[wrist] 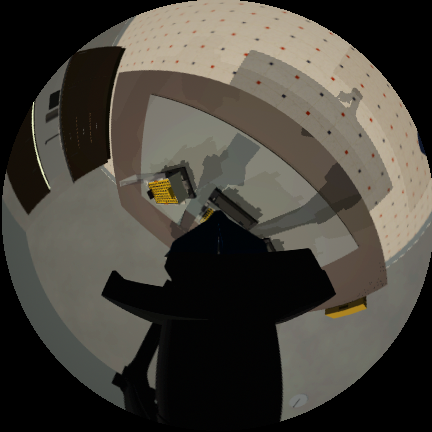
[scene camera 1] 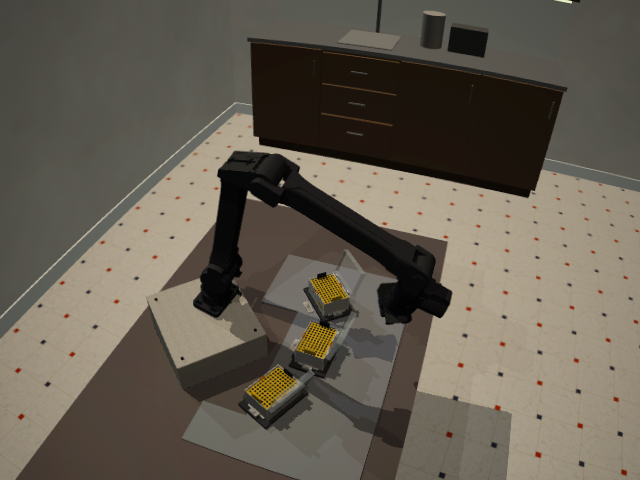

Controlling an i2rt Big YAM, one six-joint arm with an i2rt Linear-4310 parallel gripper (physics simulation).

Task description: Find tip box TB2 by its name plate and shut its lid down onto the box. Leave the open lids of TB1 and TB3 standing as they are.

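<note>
Three grey tip boxes with yellow racks stand in a row. By its place the middle one is TB2; its name plate is too small to read. Its clear lid stands open on the right side in the scene view. The back box, TB3, has its lid open. The front box, TB1, has its lid open. My gripper is shut and empty, raised to the right of the boxes; in the wrist view its fingers hide part of TB2.
The boxes stand on a grey mat over a brown floor area. The arm's pale base block stands left of the boxes. The arm reaches above and behind TB3. A dark cabinet stands far back.
</note>
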